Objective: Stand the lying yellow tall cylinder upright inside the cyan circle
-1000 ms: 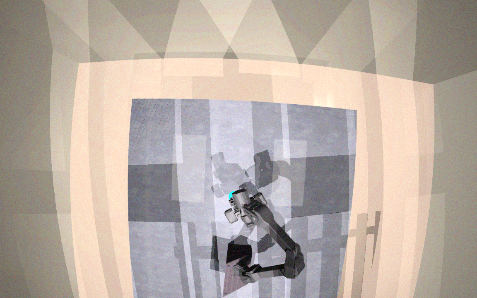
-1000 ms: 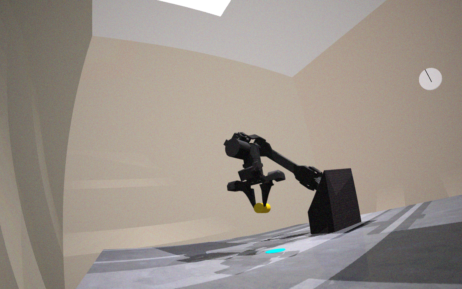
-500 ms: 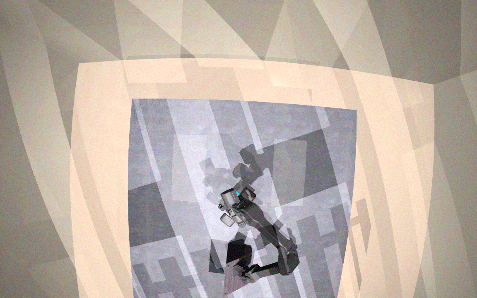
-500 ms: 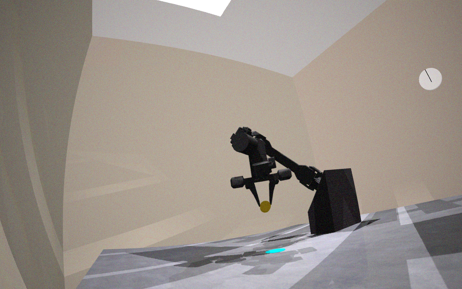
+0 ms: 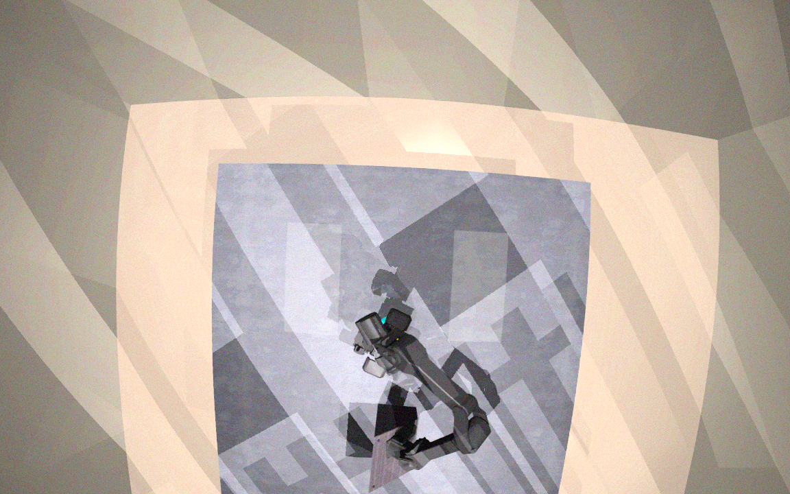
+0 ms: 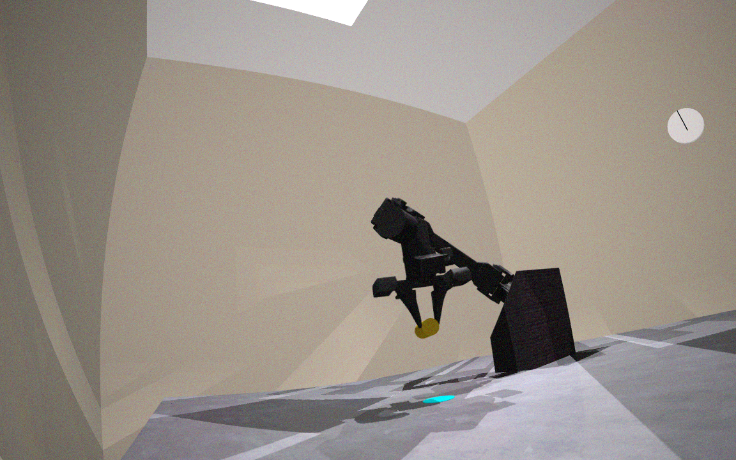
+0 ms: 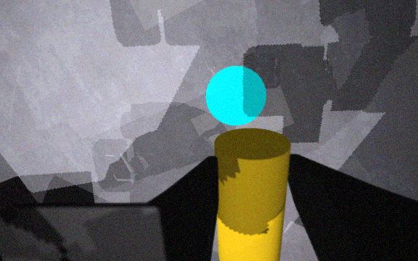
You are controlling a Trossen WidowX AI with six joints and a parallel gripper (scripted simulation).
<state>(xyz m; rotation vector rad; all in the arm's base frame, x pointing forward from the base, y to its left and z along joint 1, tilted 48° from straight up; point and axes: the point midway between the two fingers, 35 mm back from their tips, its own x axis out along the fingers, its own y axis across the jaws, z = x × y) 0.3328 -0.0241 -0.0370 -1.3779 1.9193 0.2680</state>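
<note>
Now: the cyan circle 14 cm below my gripper tip. From my gripper tip the other things lie so: yellow tall cylinder (2 cm to the right, 1 cm behind).
</note>
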